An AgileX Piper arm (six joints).
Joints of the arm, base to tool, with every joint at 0 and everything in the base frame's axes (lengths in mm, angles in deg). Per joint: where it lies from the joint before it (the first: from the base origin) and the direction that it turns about. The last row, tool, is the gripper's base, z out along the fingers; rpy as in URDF.
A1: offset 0 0 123 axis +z
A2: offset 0 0 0 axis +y
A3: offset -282.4 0 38.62 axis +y
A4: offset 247.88 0 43.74 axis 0.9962 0 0.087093
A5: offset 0 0 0 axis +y
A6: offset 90.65 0 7.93 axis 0.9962 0 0.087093
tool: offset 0 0 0 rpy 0 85.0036 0
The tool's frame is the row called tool.
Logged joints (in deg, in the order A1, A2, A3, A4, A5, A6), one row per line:
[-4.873, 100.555, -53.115, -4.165, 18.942, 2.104]
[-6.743, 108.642, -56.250, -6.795, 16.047, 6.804]
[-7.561, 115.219, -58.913, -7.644, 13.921, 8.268]
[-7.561, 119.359, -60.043, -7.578, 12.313, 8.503]
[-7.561, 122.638, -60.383, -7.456, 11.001, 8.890]
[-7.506, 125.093, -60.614, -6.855, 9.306, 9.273]
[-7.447, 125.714, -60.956, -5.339, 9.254, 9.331]
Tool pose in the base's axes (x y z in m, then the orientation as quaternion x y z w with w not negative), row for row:
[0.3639, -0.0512, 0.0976, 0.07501, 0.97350, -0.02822, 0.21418]
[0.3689, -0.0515, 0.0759, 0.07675, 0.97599, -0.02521, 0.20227]
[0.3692, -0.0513, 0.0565, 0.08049, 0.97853, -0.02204, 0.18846]
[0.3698, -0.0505, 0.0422, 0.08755, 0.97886, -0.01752, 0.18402]
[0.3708, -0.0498, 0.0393, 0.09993, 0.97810, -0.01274, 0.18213]
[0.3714, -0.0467, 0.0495, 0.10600, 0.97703, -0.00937, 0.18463]
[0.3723, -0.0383, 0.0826, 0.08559, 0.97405, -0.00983, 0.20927]
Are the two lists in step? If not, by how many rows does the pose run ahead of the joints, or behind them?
The pose runs 2 rows ahead of the joints: the pose in row i belongs to the joints in row i + 2.
